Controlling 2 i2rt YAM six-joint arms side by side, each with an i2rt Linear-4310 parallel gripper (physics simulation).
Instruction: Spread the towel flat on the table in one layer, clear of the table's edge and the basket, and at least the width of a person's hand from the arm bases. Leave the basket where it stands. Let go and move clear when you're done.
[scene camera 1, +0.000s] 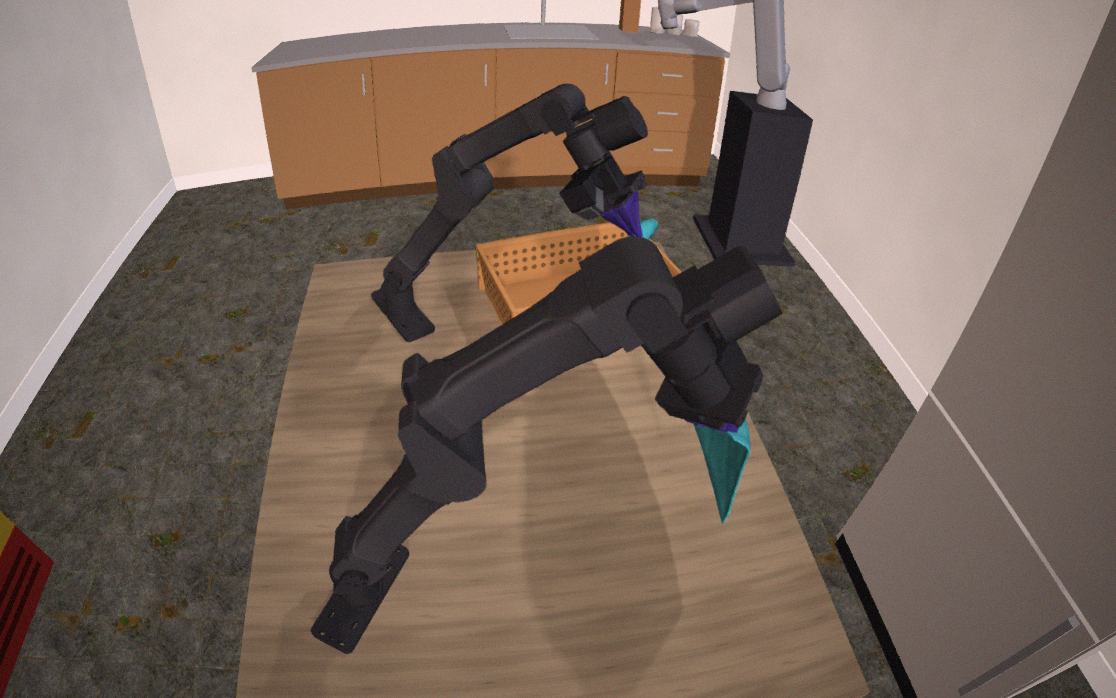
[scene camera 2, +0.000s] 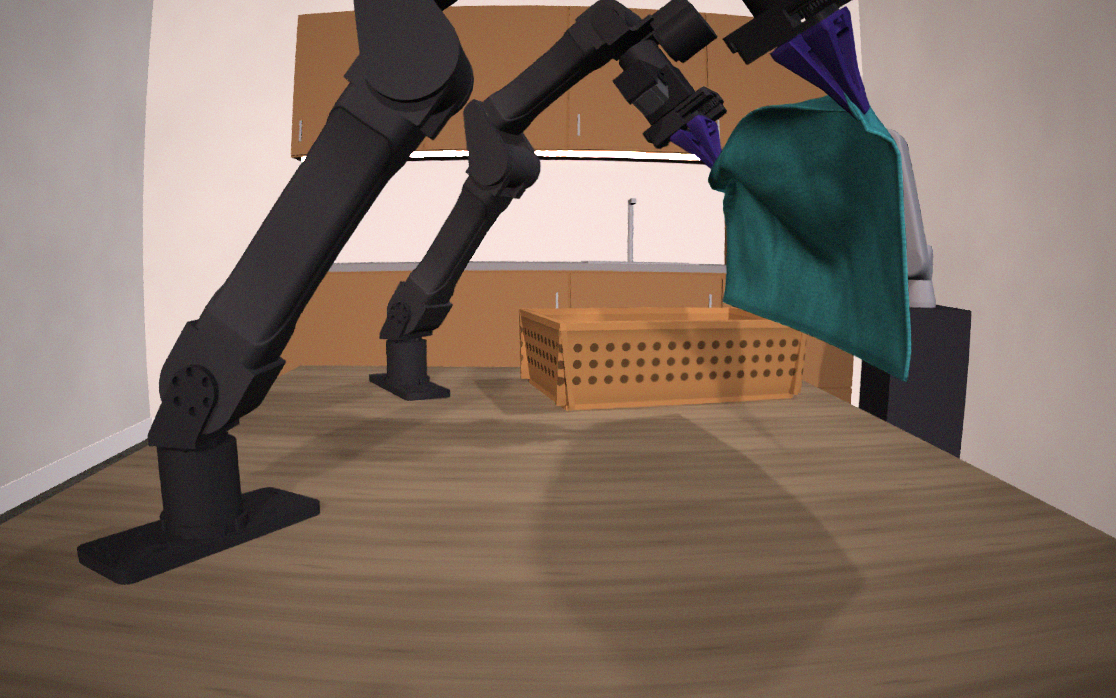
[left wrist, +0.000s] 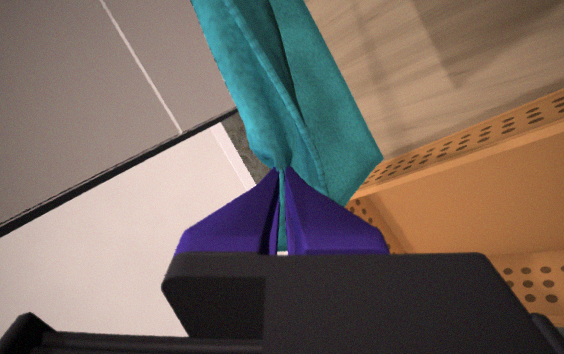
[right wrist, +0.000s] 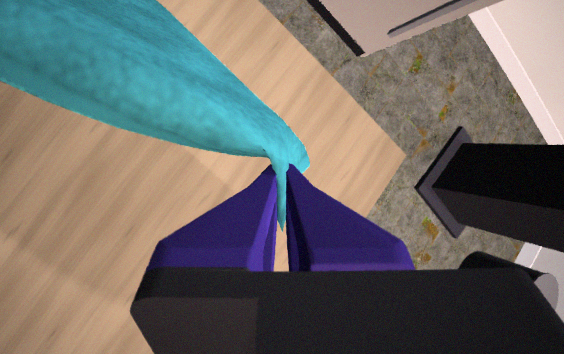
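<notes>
The teal towel (scene camera 1: 724, 473) (scene camera 2: 814, 226) (left wrist: 325, 100) (right wrist: 150, 95) hangs in the air between both grippers, with a fold sagging near its top edge. In scene camera 2 its lower edge slopes down to a corner at the right. My left gripper (scene camera 1: 637, 233) (scene camera 2: 714, 162) (left wrist: 282, 176) is shut on one corner, high over the basket's right end in scene camera 1. My right gripper (scene camera 2: 862, 108) (right wrist: 281, 176) is shut on another corner, nearer the camera; in scene camera 1 the arm mostly hides its fingers. The orange basket (scene camera 1: 543, 240) (scene camera 2: 683, 399) (left wrist: 470, 156) stands on the table (scene camera 1: 460, 625) (scene camera 2: 411, 625), partly hidden by the right arm.
The right arm's base (scene camera 1: 353, 613) (scene camera 2: 279, 503) is at the table's near left, and the left arm's base (scene camera 1: 407, 319) (scene camera 2: 411, 388) is farther back. A dark pedestal (scene camera 1: 761, 181) with a grey arm stands beyond the table's right edge. Arm shadows fall across the table.
</notes>
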